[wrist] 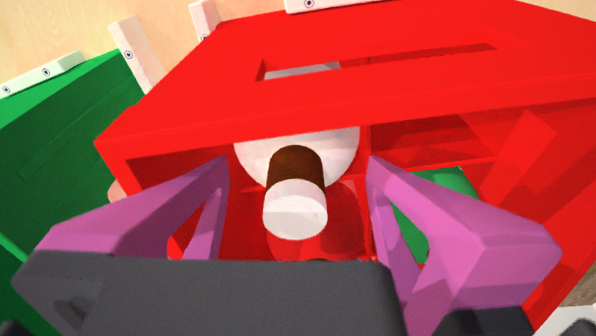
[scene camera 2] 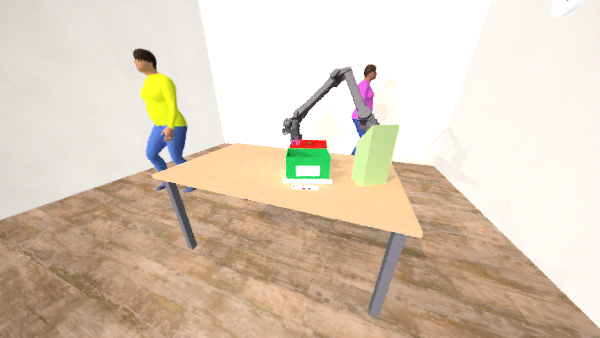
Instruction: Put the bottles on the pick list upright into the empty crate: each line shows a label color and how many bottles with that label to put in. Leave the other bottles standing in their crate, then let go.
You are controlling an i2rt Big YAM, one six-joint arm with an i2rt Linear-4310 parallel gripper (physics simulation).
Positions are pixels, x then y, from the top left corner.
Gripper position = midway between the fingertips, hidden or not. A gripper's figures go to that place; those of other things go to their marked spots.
My gripper (wrist: 297, 167): 0.13 m from the lens. A red bottle (wrist: 341, 239) is 0.20 m from the lens. A green bottle (wrist: 453, 178) is 0.22 m from the lens.
